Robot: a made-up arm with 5 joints. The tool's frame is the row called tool. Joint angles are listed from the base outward. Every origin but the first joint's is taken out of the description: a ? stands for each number. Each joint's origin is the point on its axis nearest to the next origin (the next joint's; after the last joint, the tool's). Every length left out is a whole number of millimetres.
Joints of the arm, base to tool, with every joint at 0 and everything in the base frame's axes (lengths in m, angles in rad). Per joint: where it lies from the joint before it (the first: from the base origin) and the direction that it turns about. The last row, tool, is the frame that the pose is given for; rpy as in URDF.
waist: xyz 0 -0.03 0.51 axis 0 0 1
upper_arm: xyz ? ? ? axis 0 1 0
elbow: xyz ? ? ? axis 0 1 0
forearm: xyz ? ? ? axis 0 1 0
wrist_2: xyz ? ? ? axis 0 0 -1
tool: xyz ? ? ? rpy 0 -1.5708 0
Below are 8 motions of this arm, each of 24 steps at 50 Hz.
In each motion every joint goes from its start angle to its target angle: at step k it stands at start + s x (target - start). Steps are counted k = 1, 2, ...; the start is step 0. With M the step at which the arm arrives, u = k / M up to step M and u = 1 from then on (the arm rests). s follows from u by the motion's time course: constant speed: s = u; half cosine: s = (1 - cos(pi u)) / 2; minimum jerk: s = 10 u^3 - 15 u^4 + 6 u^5.
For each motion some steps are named. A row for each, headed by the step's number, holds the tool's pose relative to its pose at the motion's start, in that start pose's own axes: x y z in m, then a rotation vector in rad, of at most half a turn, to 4 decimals.
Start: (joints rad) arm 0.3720 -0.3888 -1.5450 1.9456 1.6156
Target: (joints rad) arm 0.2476 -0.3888 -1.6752 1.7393 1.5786
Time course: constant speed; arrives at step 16
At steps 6, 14, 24:
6: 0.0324 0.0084 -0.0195 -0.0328 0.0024 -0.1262
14: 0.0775 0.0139 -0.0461 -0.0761 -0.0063 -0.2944
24: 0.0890 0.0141 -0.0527 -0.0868 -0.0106 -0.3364

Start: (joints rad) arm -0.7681 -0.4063 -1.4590 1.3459 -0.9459
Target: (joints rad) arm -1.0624 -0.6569 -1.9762 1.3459 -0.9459
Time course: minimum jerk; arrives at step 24
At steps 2, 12, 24:
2: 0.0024 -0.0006 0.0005 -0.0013 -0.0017 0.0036
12: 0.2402 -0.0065 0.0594 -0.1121 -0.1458 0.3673
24: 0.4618 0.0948 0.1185 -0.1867 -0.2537 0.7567

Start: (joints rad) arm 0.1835 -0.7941 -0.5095 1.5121 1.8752
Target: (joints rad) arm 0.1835 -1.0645 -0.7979 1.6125 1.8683
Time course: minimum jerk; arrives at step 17
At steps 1, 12, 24:
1: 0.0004 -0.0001 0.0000 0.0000 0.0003 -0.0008
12: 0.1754 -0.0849 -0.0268 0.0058 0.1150 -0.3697
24: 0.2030 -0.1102 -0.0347 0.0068 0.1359 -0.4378

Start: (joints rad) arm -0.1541 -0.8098 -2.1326 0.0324 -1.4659
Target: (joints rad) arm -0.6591 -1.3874 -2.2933 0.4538 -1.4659
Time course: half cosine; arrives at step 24
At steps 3, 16, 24:
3: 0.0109 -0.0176 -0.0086 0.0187 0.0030 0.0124
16: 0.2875 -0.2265 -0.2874 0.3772 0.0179 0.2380
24: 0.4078 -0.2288 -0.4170 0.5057 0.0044 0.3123

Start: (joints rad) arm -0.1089 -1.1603 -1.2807 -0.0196 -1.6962
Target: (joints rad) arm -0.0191 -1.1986 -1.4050 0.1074 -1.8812
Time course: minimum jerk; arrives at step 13
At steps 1, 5, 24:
1: 0.0001 -0.0003 0.0001 0.0005 -0.0002 0.0002
5: 0.0112 -0.0237 0.0060 0.0335 -0.0146 0.0127
24: 0.0425 -0.0790 0.0259 0.1142 -0.0463 0.0467

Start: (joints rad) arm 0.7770 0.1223 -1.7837 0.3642 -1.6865
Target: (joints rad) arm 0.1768 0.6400 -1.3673 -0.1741 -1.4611
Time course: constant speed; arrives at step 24
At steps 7, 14, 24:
7: -0.1268 0.1534 0.1278 -0.1225 0.1556 -0.1285
14: -0.1901 0.3354 0.2650 -0.2628 0.3135 -0.2450
24: -0.1720 0.6183 0.4297 -0.4914 0.5409 -0.3882

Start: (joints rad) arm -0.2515 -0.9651 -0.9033 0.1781 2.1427
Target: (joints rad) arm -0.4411 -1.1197 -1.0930 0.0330 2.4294
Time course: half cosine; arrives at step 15
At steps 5, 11, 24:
5: 0.0370 0.0402 0.0158 -0.0631 0.0316 -0.1271
11: 0.1415 0.1111 0.0598 -0.1848 0.1438 -0.4108
24: 0.1745 0.1244 0.0742 -0.2120 0.1852 -0.4865

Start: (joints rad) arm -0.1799 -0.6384 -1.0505 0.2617 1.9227
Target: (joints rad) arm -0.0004 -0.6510 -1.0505 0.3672 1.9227
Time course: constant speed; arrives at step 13
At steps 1, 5, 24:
1: 0.0013 -0.0028 0.0049 0.0020 0.0104 0.0114
5: 0.0072 -0.0143 0.0244 0.0111 0.0517 0.0570
24: 0.0229 -0.0375 0.0620 0.0339 0.1336 0.1478

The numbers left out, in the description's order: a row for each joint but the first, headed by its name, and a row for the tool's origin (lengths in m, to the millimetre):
upper_arm: 0 0.09 0
elbow: 0.08 0 0.4
forearm: 0.08 0 -0.45
wrist_2: 0.12 0 -0.13
tool: -0.01 -0.02 0

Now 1 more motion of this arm.
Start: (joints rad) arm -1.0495 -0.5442 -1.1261 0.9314 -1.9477
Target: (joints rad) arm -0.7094 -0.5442 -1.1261 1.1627 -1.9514
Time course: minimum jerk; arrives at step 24
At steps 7, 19, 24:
7: -0.0014 -0.0014 -0.0268 0.0394 -0.0448 -0.0201
19: 0.0076 0.0101 -0.1640 0.2609 -0.2540 -0.1299
24: 0.0095 0.0125 -0.1749 0.2804 -0.2696 -0.1393

